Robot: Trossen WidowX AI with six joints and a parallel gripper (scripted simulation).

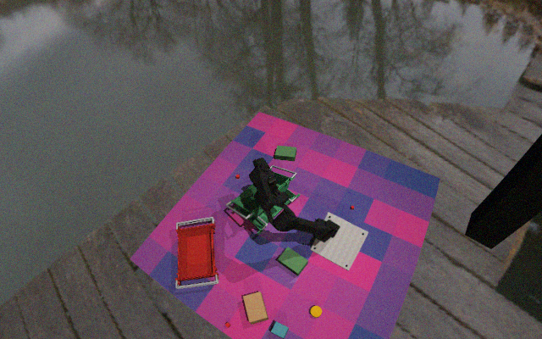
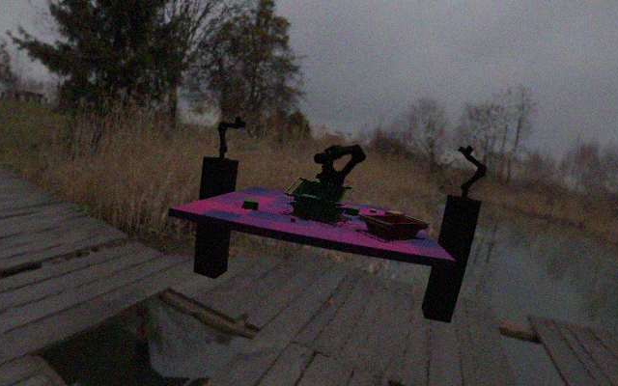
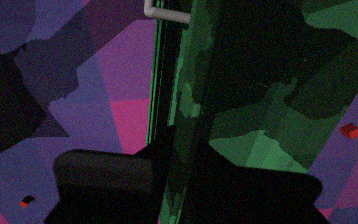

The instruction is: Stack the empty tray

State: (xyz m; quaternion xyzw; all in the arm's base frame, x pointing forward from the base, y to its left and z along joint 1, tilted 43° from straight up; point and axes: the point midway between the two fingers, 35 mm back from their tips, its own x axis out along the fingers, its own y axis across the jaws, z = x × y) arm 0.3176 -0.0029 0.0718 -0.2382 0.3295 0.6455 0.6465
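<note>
Right now the green tray is 8 cm ahead of my gripper tip and 1 cm to the right of it. From my gripper tip the other things lie so: yellow disc: 46 cm behind, 30 cm to the left, 13 cm below; tan block: 24 cm behind, 45 cm to the left, 11 cm below; teal block: 38 cm behind, 46 cm to the left, 12 cm below.
</note>
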